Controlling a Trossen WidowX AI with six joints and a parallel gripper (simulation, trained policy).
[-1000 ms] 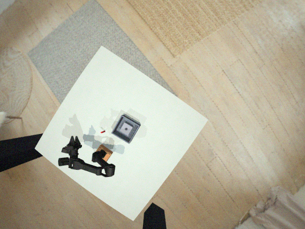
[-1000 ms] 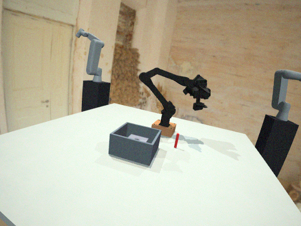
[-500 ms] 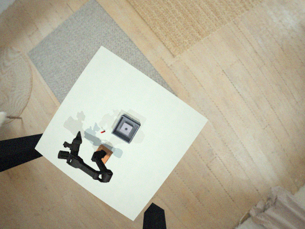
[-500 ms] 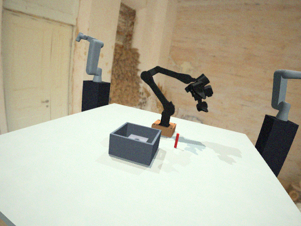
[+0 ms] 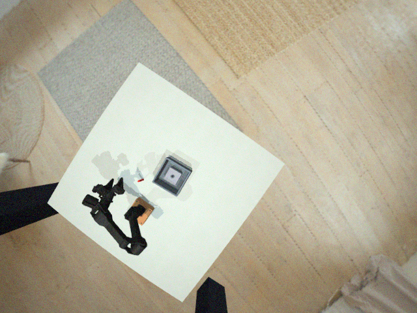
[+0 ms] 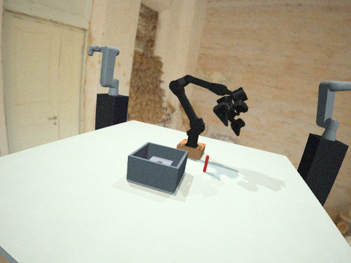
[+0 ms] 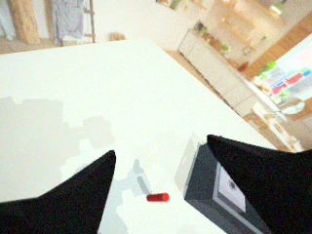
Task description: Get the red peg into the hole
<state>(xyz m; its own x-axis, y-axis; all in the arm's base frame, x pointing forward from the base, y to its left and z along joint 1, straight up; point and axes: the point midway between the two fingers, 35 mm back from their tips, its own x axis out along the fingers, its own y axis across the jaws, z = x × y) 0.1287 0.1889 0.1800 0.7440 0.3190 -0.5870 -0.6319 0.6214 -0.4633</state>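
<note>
My gripper tip is now 17 cm above the red peg, 8 cm to the left of it and 1 cm short of it. Round my gripper tip: grey box: 25 cm to the right, 19 cm below, 17 cm ahead; pale plate: 25 cm to the right, 17 cm below, 17 cm ahead.
</note>
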